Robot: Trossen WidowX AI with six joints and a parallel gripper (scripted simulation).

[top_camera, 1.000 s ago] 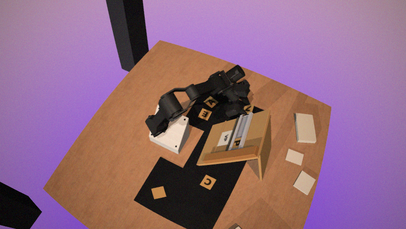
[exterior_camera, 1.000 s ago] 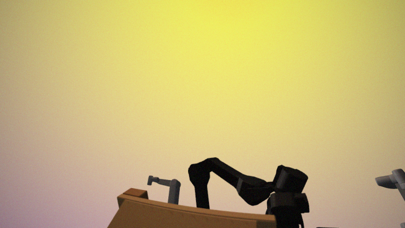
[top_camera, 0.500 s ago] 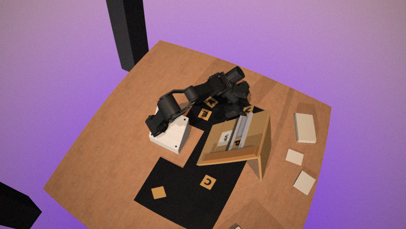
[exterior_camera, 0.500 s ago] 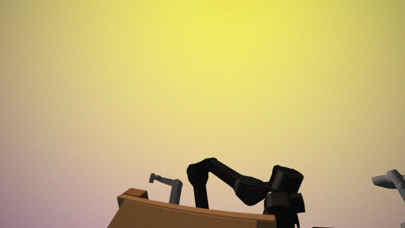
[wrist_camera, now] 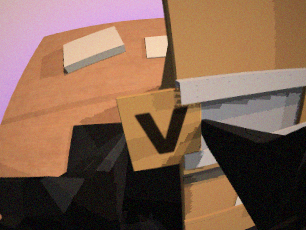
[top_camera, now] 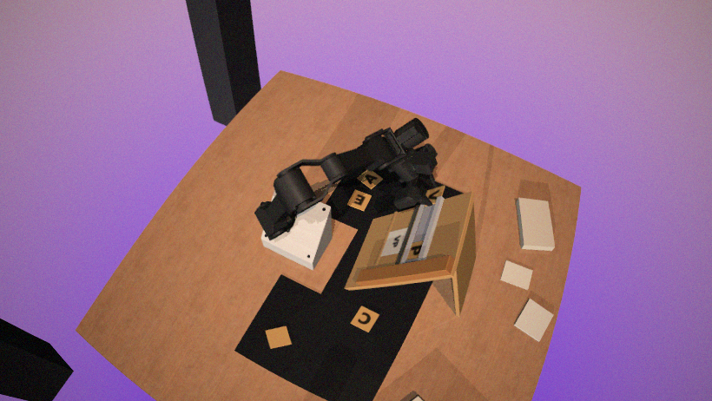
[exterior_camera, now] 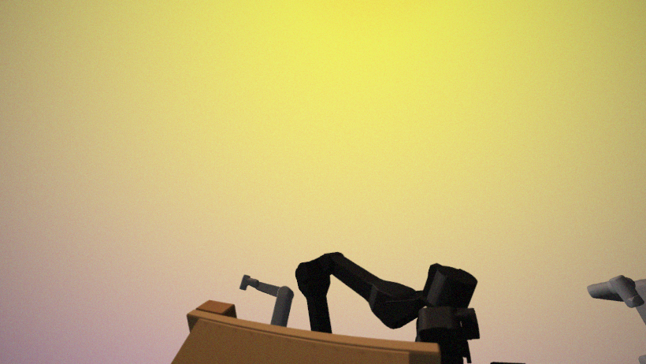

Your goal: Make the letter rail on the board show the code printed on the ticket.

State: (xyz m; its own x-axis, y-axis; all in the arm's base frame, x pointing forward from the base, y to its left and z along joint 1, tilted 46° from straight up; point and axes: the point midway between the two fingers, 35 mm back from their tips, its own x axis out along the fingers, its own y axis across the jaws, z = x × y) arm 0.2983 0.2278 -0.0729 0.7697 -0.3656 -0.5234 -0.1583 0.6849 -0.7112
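Now: gripper tip 17 cm to the left of the p tile and 3 cm short of it. From my gripper tip the other things lie so: v tile: right at my gripper tip; white ticket: 13 cm to the right, 7 cm below, 4 cm behind; e tile: 21 cm behind, 17 cm below.
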